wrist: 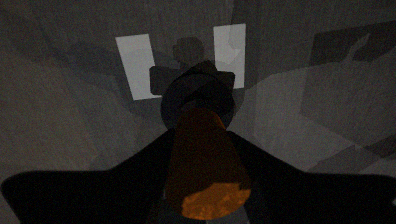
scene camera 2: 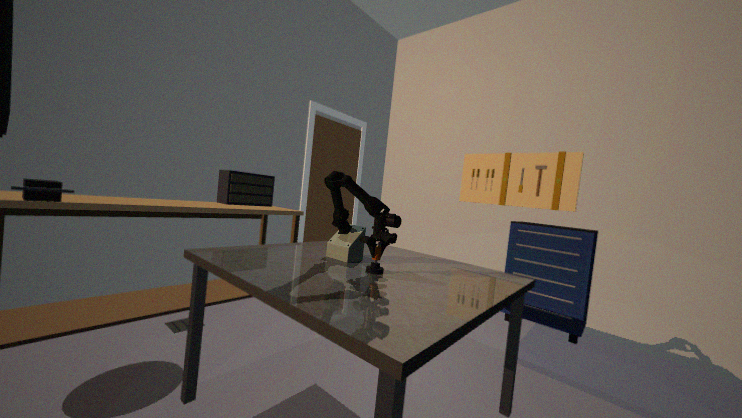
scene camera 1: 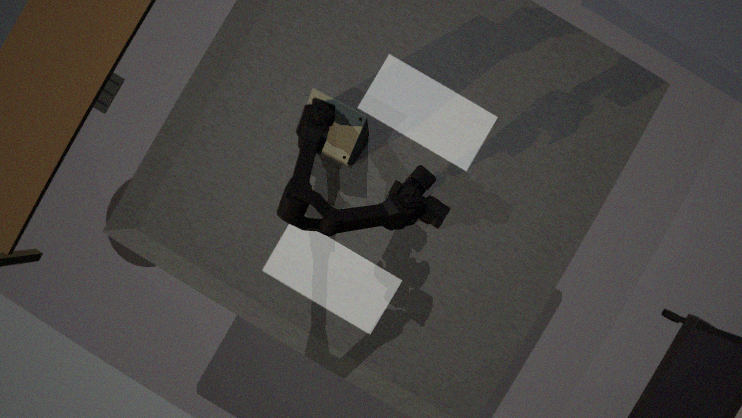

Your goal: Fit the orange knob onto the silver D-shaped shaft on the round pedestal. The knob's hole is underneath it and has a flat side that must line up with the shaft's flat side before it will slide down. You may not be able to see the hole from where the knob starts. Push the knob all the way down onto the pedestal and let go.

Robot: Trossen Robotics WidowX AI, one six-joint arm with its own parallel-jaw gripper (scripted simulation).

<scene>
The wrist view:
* my gripper: 200,134
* round pedestal: 192,90
</scene>
